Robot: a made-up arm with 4 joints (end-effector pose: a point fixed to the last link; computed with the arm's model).
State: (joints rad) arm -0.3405 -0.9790 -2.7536 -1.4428
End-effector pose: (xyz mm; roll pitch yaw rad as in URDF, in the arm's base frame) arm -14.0 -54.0 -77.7 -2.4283 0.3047 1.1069
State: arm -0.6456 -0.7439 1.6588 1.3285
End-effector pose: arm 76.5 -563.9 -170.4 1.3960 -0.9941 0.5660
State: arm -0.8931 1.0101 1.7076 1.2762
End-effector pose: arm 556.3 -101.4 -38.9 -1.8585 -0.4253 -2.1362
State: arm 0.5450 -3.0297 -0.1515 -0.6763
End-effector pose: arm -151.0 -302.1 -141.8 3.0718 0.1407 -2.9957
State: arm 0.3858 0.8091 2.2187 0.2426
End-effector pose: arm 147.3 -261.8 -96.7 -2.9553 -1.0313 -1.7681
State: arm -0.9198 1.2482 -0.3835 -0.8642
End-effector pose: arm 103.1 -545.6 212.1 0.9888 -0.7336 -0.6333
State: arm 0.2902 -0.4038 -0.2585 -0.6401
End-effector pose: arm -63.3 -331.5 419.4 -0.4908 0.2367 -0.9588
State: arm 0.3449 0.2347 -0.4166 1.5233
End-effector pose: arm -295.4 -372.9 497.8 -0.1435 0.3769 1.0725
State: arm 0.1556 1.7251 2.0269 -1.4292
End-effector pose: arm 128.0 -373.3 233.6 1.7209 -0.7942 0.2107
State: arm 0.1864 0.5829 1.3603 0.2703
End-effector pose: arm -57.0 -476.5 -100.7 1.4484 -1.2054 -0.3997
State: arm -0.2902 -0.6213 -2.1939 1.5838
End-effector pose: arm 207.9 175.1 181.4 2.4127 0.4278 -2.3634
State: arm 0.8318 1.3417 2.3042 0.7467
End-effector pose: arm 145.4 -300.7 111.0 -1.8536 -0.4072 3.1178
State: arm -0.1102 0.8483 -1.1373 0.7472
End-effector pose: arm -330.9 -209.9 423.2 -1.0226 0.0414 0.2592
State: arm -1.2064 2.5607 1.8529 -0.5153
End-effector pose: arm 468.9 -122.8 341.4 -1.4245 -0.6662 -1.6986
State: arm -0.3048 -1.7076 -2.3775 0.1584
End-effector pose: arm -26.4 97.9 9.4 1.9134 0.7916 -1.7043
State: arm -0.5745 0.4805 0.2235 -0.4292
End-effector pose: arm 115.6 -576.5 256.7 0.4242 -0.4148 0.1244
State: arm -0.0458 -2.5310 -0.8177 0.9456
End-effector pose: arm 247.6 -294.1 -220.5 2.3853 -0.2566 2.6531
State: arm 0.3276 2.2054 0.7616 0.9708
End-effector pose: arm -134.9 -584.8 98.6 -2.1965 0.0410 2.1663
